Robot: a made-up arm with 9 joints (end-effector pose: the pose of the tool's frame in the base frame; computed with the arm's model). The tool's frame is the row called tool.
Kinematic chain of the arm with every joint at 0, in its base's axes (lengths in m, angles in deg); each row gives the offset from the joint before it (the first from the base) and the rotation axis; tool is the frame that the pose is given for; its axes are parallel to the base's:
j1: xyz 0 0 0.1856 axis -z
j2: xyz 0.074 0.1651 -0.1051 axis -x
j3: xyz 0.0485 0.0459 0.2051 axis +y
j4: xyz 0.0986 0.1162 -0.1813 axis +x
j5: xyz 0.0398 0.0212 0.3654 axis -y
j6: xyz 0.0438 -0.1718 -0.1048 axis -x
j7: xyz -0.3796 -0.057 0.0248 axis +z
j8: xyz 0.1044 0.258 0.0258 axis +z
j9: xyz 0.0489 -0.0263 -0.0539 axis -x
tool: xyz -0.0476 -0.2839 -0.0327
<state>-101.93 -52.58 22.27 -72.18 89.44 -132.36 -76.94 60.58 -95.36</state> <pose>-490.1 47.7 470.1 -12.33 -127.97 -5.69</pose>
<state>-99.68 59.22 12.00 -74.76 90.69 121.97 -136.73 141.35 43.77</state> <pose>-183.8 -143.4 -341.4 -32.22 116.26 82.42</pose>
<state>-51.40 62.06 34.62 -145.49 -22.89 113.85 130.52 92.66 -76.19</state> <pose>-769.5 -69.3 -697.5 59.37 -32.40 -110.85</pose>
Working (the frame after each row of the table, in the pose's form):
after j1: 0.0 0.0 185.6 0.00 0.00 51.40
after j2: -82.9 160.8 80.5 -57.68 -27.76 46.14
after j3: -211.0 325.2 136.0 -68.00 2.00 26.58
after j4: -125.5 229.0 -62.8 142.38 30.86 -12.20
after j5: -92.0 16.5 -361.5 145.33 39.99 16.68
after j6: -161.4 210.3 -356.0 35.65 5.92 32.17
after j7: -449.8 -41.0 -396.5 28.54 -42.05 156.52
after j8: -625.5 -252.8 -445.9 8.60 39.92 -99.80
after j9: -678.0 -262.4 -501.9 59.37 -32.40 -110.85

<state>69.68 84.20 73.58 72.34 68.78 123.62 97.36 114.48 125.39</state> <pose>255.8 85.3 -301.3 -8.43 37.51 27.56</pose>
Working (the frame after each row of the table, in the pose's form):
after j1: 0.0 0.0 185.6 0.00 0.00 -69.68
after j2: 180.5 -12.1 80.5 -72.82 50.69 -56.10
after j3: 393.1 14.9 55.6 -29.02 104.29 -103.92
after j4: 217.3 105.6 -74.8 0.25 22.18 -141.09
after j5: 231.4 -35.2 265.1 -78.43 -8.71 -115.02
after j6: 38.6 25.7 304.0 84.25 -99.42 63.39
after j7: 173.3 181.6 -20.8 21.05 142.49 -84.28
after j8: 161.1 289.1 -278.5 109.01 49.35 -24.48
after j9: 172.1 362.6 -299.9 -8.43 37.51 27.56

